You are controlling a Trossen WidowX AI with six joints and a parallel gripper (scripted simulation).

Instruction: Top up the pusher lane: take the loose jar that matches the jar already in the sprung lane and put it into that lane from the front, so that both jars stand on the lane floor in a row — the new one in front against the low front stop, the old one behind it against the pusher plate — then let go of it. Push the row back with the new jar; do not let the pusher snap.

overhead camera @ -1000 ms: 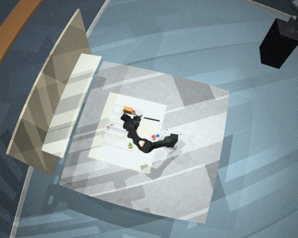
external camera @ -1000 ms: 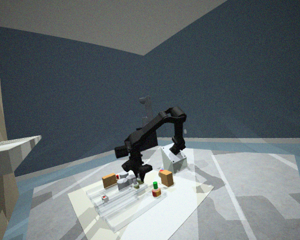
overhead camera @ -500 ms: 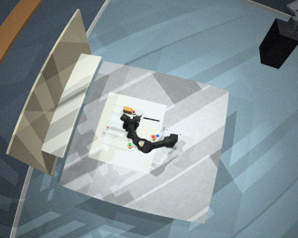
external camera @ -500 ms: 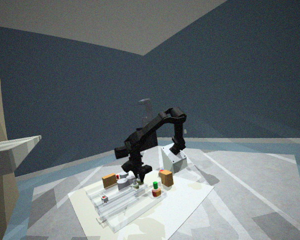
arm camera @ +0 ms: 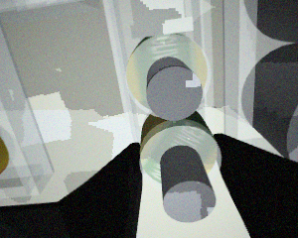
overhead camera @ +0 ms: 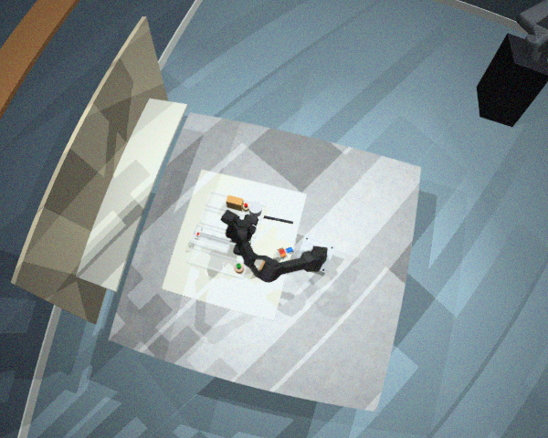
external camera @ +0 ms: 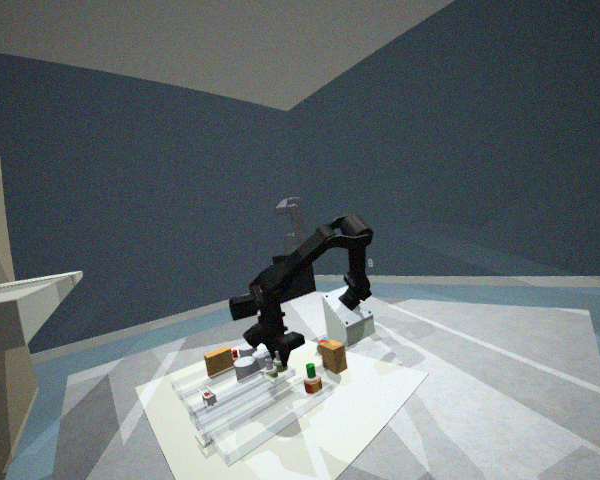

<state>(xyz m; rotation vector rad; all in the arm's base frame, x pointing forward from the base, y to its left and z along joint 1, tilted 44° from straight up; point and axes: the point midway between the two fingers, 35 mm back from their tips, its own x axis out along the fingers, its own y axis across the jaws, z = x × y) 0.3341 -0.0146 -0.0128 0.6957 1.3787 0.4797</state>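
Right now my gripper tip is 14 cm short of the clear lane rack, 2 cm to the right of it and 2 cm above it. Also, from my gripper tip: red mark 22 cm ahead, 3 cm above, 2 cm to the left; black rod 15 cm to the right, 12 cm behind, 3 cm below.
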